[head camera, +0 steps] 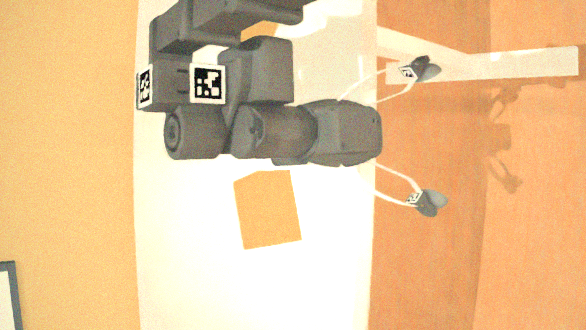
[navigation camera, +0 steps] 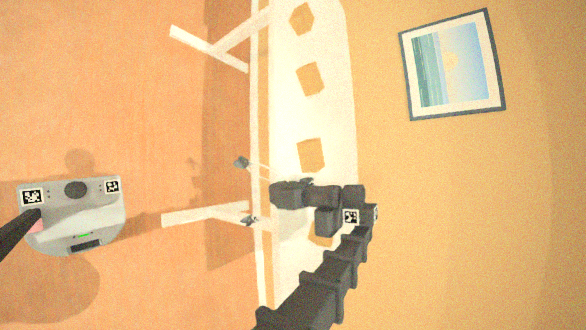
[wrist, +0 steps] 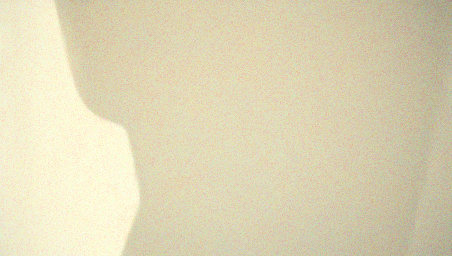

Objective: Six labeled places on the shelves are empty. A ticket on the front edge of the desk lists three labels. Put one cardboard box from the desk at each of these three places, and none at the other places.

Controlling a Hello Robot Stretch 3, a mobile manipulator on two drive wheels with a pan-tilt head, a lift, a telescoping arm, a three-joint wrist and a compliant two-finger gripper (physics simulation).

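Where they show: gripper, fingertip midpoint: [head camera: 437, 135] [navigation camera: 239, 191]; robot's base at its link origin: [navigation camera: 76, 188].
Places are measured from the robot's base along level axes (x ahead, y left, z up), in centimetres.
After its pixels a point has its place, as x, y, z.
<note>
My gripper [head camera: 427, 135] @(-2.2, -34.7, 82.2) [navigation camera: 245, 191] @(-2.2, -34.7, 82.2) is open and empty. Its fingertips are spread wide beyond the front edge of the white desk [head camera: 250, 295] @(20.5, -59.1, 95.0) [navigation camera: 337, 115] @(24.3, -83.4, 95.0), with the wrist over the desk. A cardboard box [head camera: 267, 210] @(6.2, -47.4, 99.5) [navigation camera: 311, 155] @(6.5, -47.3, 99.3) stands on the desk beside the wrist. Two more boxes [navigation camera: 310, 79] @(30.0, -51.4, 98.9) [navigation camera: 302, 19] @(49.3, -48.9, 99.4) stand farther along. Another box [head camera: 260, 31] @(-16.8, -50.9, 97.4) [navigation camera: 320, 237] @(-18.6, -49.4, 99.4) is partly hidden by the arm. The wrist view shows a pale surface with a shadow across it; no fingers show there. The ticket and the shelves do not show.
My mobile base [navigation camera: 102, 220] @(-14.5, -7.5, 16.0) stands on the orange floor in front of the desk. My telescoping arm [navigation camera: 310, 295] @(-8.3, -15.9, 115.1) reaches across the desk. White desk legs [head camera: 525, 62] [navigation camera: 185, 216] stick out over the floor. A framed picture [navigation camera: 452, 65] @(48.8, -118.6, 149.8) hangs on the wall behind the desk.
</note>
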